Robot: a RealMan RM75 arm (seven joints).
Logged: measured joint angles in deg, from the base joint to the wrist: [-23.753, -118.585, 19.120, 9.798, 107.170, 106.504, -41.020]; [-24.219, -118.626, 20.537, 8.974, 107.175, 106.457, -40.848]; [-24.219, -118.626, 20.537, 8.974, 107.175, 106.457, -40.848]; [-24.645, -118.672, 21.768, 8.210, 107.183, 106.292, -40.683]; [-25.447, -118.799, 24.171, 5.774, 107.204, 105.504, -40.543]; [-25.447, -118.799, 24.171, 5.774, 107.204, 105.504, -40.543]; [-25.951, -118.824, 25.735, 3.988, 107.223, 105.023, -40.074]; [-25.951, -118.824, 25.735, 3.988, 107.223, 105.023, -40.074]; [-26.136, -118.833, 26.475, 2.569, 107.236, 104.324, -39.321]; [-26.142, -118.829, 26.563, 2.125, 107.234, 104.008, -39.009]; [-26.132, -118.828, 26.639, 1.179, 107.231, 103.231, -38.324]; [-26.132, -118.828, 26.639, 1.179, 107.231, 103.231, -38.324]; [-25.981, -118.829, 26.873, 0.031, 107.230, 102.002, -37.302]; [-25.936, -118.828, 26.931, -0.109, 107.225, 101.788, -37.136]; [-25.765, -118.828, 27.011, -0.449, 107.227, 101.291, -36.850]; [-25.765, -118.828, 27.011, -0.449, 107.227, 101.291, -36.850]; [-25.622, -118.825, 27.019, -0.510, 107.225, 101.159, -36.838]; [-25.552, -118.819, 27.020, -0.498, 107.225, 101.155, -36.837]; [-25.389, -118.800, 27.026, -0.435, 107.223, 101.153, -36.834]
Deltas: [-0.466, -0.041, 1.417, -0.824, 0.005, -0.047, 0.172]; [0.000, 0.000, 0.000, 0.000, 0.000, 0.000, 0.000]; [-0.426, -0.046, 1.231, -0.764, 0.008, -0.165, 0.165]; [-0.802, -0.127, 2.403, -2.436, 0.021, -0.788, 0.140]; [0.000, 0.000, 0.000, 0.000, 0.000, 0.000, 0.000]; [-0.504, -0.025, 1.564, -1.786, 0.019, -0.481, 0.469]; [0.000, 0.000, 0.000, 0.000, 0.000, 0.000, 0.000]; [-0.185, -0.009, 0.740, -1.419, 0.013, -0.699, 0.753]; [-0.006, 0.004, 0.088, -0.444, -0.002, -0.316, 0.312]; [0.010, 0.001, 0.076, -0.946, -0.003, -0.777, 0.685]; [0.000, 0.000, 0.000, 0.000, 0.000, 0.000, 0.000]; [0.151, -0.001, 0.234, -1.148, -0.001, -1.229, 1.022]; [0.045, 0.001, 0.058, -0.140, -0.005, -0.214, 0.166]; [0.171, 0.000, 0.080, -0.340, 0.002, -0.497, 0.286]; [0.000, 0.000, 0.000, 0.000, 0.000, 0.000, 0.000]; [0.143, 0.003, 0.008, -0.061, -0.002, -0.132, 0.012]; [0.070, 0.006, 0.001, 0.012, 0.000, -0.004, 0.001]; [0.163, 0.019, 0.006, 0.063, -0.002, -0.002, 0.003]
